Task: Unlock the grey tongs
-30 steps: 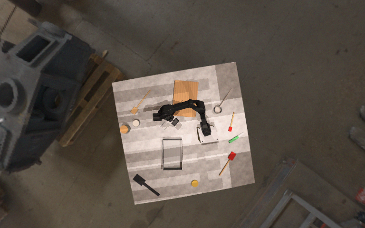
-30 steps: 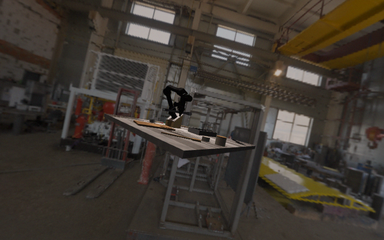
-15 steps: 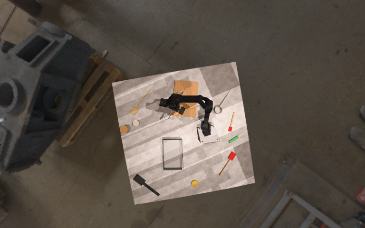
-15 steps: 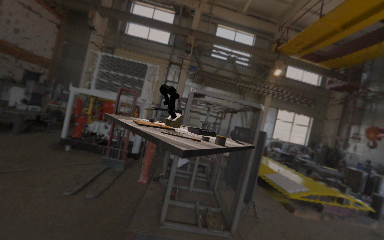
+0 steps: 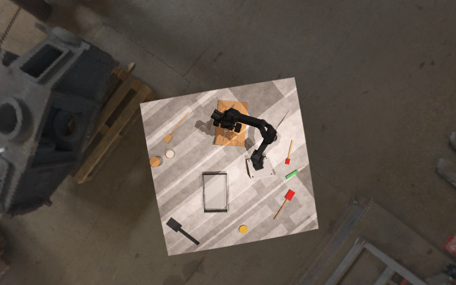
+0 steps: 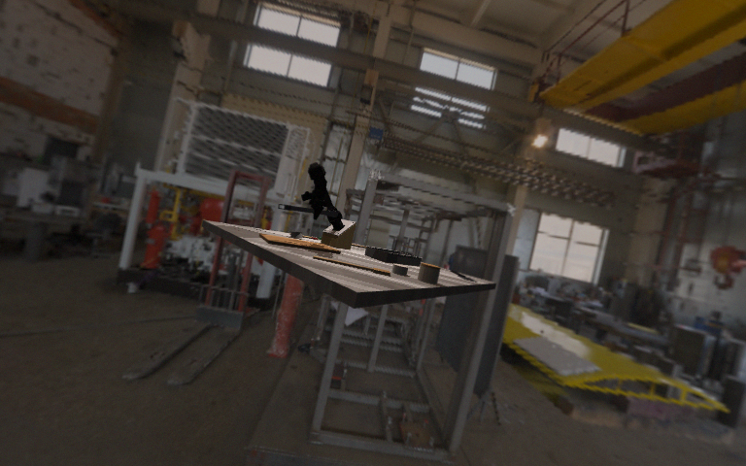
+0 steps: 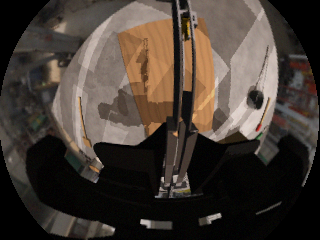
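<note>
Now: gripper tip 14 cm above the wooden board, 4 cm past it and 3 cm to the left of it. Also, from my gripper tip: yellow mark: 7 cm to the right, 5 cm behind, 3 cm above; then pale disc: 50 cm ahead, 13 cm below, 8 cm to the left; then roasting tin: 48 cm to the left, 23 cm ahead, 12 cm below.
</note>
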